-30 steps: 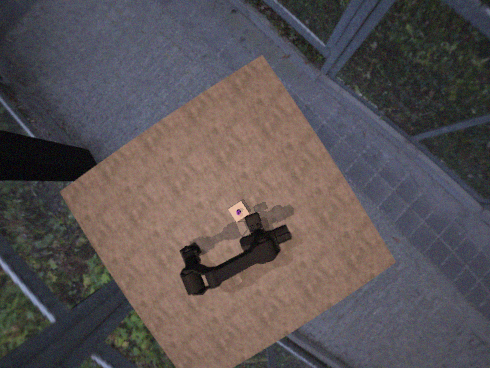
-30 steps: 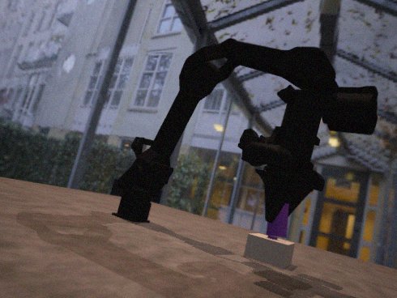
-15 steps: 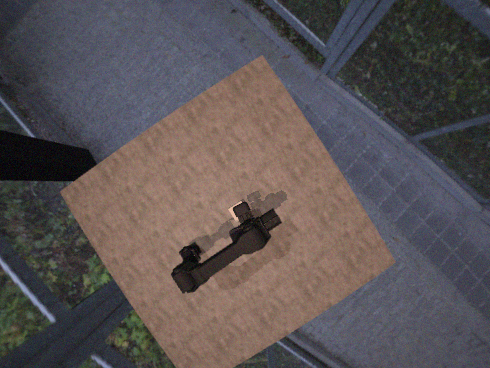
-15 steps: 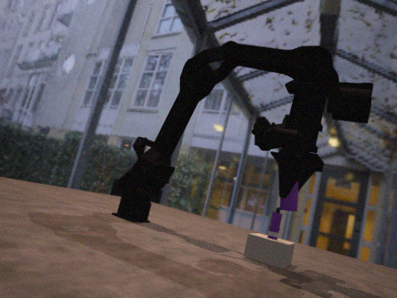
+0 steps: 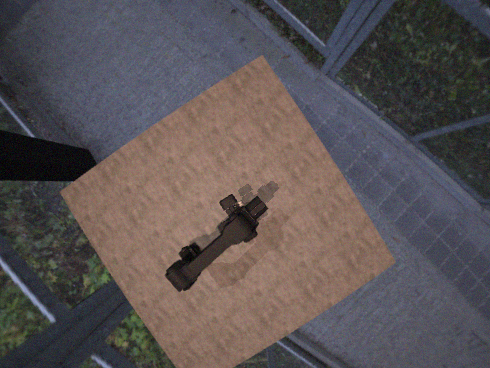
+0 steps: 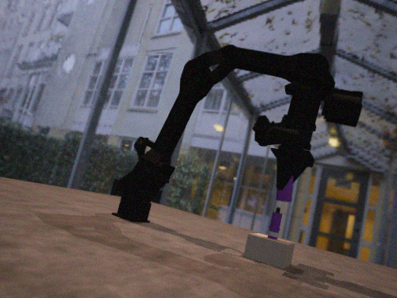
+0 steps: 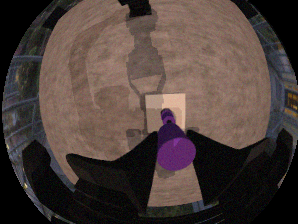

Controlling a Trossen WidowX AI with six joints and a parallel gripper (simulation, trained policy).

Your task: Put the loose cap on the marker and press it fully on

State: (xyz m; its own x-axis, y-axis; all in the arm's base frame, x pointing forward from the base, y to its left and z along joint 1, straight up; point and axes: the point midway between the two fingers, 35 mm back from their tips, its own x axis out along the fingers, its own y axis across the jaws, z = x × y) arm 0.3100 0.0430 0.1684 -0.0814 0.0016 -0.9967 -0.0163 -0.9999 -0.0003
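Right now the purple marker is 6 cm below my gripper tip. From my gripper tip the other things lie so: pale holder block 11 cm below; purple cap 1 cm ahead, 1 cm above.
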